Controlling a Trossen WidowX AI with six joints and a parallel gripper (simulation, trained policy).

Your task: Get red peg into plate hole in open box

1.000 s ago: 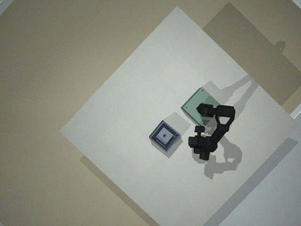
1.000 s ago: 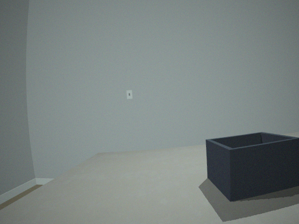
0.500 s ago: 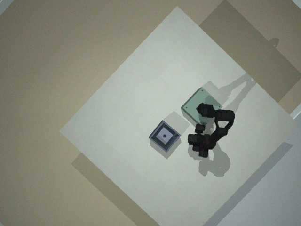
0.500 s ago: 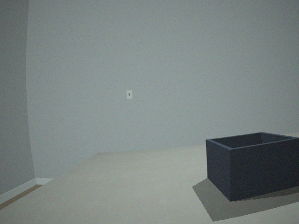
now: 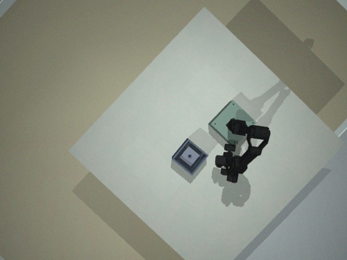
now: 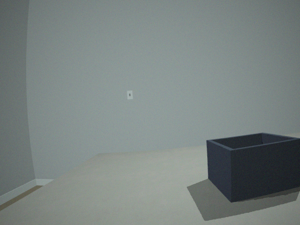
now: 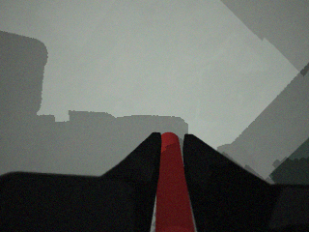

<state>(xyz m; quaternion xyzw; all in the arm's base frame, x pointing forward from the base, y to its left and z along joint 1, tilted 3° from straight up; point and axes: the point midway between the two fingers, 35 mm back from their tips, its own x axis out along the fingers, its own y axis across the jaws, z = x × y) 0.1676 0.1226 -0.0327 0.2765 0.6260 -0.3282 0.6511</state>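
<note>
Right now the dark blue box is 150 mm ahead of my gripper tip, 160 mm to the right of it and 10 mm below it. Also, from my gripper tip: red peg: 10 mm behind, 10 mm to the left, 10 mm above.
</note>
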